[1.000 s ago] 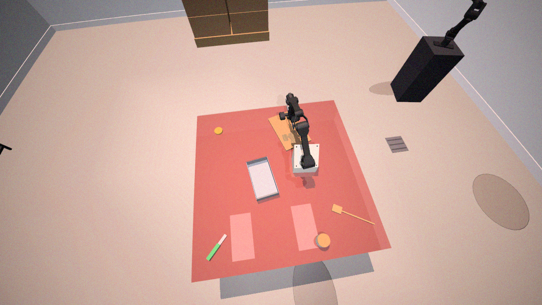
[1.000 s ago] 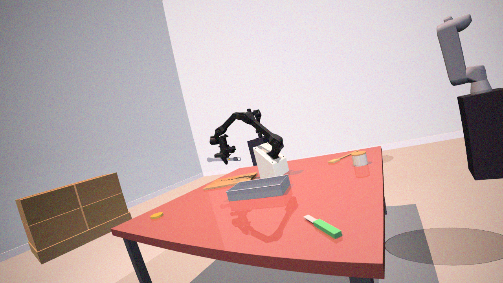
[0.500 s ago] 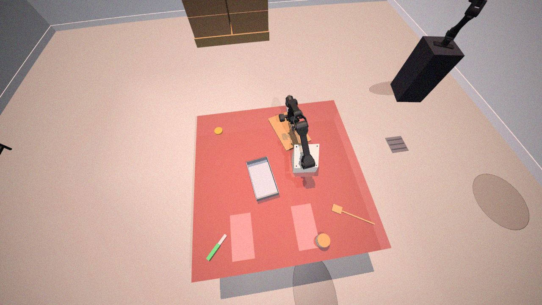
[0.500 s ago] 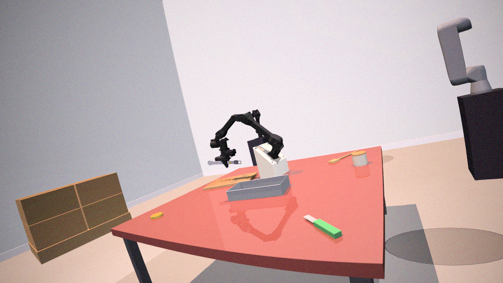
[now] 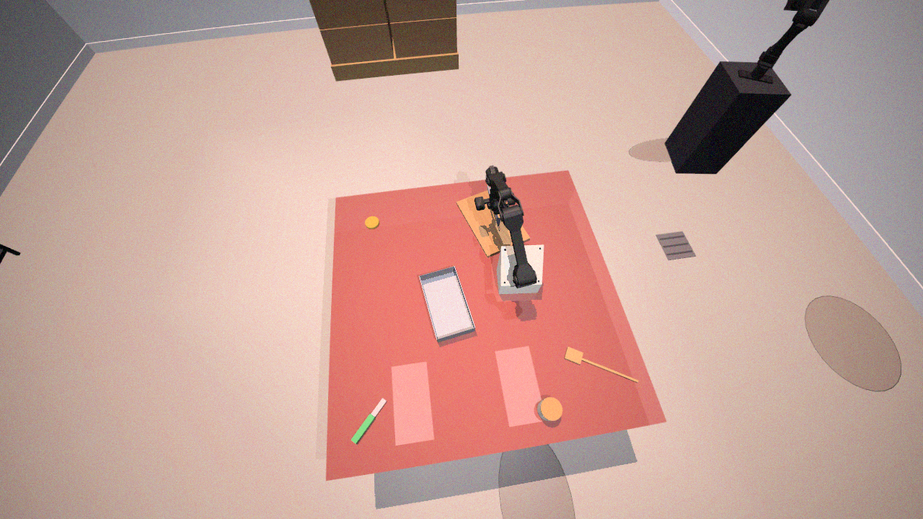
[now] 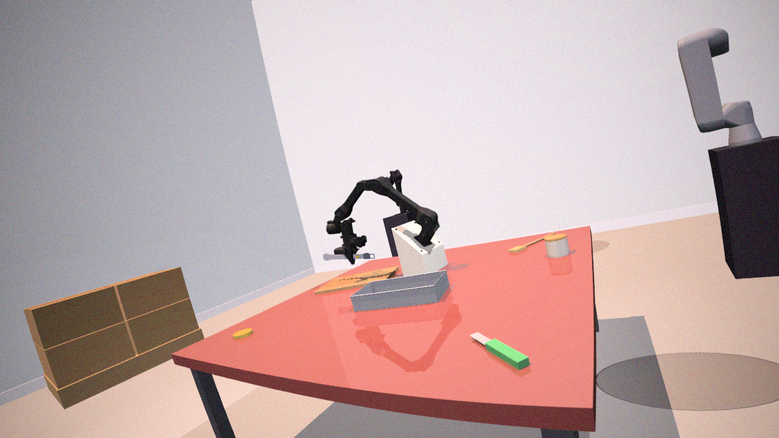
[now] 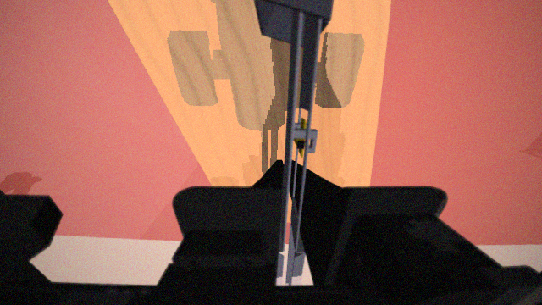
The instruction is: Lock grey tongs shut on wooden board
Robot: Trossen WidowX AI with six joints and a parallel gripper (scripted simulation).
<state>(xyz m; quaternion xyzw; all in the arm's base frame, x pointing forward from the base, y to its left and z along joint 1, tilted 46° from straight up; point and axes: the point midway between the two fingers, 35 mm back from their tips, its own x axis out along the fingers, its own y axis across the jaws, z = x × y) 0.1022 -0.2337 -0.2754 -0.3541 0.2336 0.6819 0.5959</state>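
Now: the wooden board 80 mm below my gripper tip. The rest, counted from my gripper tip: green-handled tool (490 mm ahead, 930 mm to the left, 80 mm below); then orange disc (620 mm ahead, 20 mm to the left, 80 mm below); then grey roasting tin (220 mm ahead, 460 mm to the left, 60 mm below).
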